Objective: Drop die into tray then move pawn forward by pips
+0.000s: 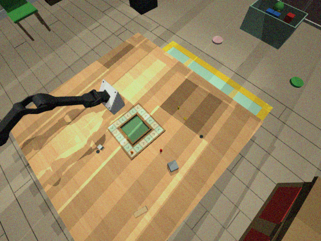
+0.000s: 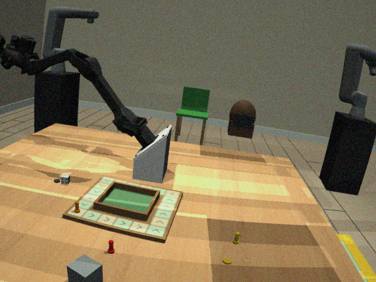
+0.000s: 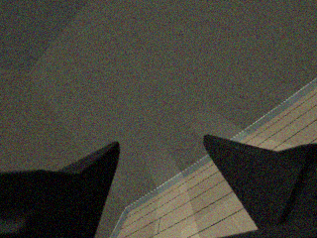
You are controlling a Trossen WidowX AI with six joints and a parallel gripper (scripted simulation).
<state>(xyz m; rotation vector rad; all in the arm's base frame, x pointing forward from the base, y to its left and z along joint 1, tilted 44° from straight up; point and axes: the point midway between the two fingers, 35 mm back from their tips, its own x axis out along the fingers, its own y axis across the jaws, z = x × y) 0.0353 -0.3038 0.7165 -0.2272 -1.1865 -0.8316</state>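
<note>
My gripper tip is 53 cm to the right of the white die, 42 cm above it and 14 cm short of it. From my gripper tip the other things lie so: green tray 78 cm to the left, 42 cm below, 18 cm ahead; then tan block 60 cm ahead, 52 cm to the left, 42 cm below; then orange pawn 67 cm to the left, 40 cm below, 30 cm ahead.
</note>
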